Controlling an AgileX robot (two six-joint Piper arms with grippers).
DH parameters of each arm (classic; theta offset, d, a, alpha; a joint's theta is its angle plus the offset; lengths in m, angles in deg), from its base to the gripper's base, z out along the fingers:
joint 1: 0 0.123 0 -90
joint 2: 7.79 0 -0.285 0
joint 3: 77.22 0 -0.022 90
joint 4: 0 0.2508 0 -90
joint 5: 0 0 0.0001 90
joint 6: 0 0.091 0 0
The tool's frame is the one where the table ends.
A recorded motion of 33 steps. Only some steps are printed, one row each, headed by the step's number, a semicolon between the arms.
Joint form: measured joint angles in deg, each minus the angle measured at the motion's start. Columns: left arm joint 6, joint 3, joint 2, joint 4, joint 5, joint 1; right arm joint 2, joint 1, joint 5, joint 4, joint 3, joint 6.
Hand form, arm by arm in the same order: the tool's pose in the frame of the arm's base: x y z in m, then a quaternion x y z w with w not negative. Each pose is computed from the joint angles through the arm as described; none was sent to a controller.
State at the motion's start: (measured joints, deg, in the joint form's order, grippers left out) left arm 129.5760 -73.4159 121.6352 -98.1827 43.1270 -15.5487; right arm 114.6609 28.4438 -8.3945 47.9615 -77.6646 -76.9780
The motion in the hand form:
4: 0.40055 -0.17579 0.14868 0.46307 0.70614 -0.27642 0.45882; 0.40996 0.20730 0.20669 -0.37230 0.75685 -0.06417 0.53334
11: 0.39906 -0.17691 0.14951 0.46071 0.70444 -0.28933 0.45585; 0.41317 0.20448 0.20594 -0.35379 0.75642 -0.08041 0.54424
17: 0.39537 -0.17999 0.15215 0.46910 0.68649 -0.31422 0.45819; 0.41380 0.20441 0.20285 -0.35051 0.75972 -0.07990 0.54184
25: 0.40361 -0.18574 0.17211 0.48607 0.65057 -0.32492 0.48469; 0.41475 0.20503 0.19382 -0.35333 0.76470 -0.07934 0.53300
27: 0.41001 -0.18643 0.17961 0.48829 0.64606 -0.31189 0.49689; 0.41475 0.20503 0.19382 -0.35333 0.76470 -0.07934 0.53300
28: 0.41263 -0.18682 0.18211 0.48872 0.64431 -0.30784 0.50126; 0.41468 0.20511 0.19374 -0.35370 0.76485 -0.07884 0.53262
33: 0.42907 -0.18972 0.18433 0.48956 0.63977 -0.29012 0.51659; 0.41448 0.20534 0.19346 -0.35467 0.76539 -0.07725 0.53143
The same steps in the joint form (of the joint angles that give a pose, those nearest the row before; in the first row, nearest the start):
4: -0.25 0.00 0.00 0.00 0.30 0.00; 0.47 0.00 -2.68 0.38 0.23 0.00
11: -1.37 0.00 0.00 0.34 1.56 0.00; 0.97 0.00 -5.97 1.15 0.24 0.00
17: -0.98 0.00 0.07 0.43 5.20 0.00; 1.36 0.00 -6.17 1.68 0.23 -0.01
25: -0.76 -4.00 0.07 1.06 8.40 0.00; 2.42 0.00 -6.05 1.80 0.31 0.00
27: -0.63 -5.86 0.07 1.11 7.33 0.00; 2.42 0.00 -6.05 1.80 0.31 0.00
28: -0.63 -6.65 0.18 1.11 7.01 0.00; 2.41 0.00 -5.97 1.80 0.31 0.00
33: -0.53 -11.34 2.52 1.11 5.43 0.00; 2.41 0.00 -5.71 1.82 0.31 0.00

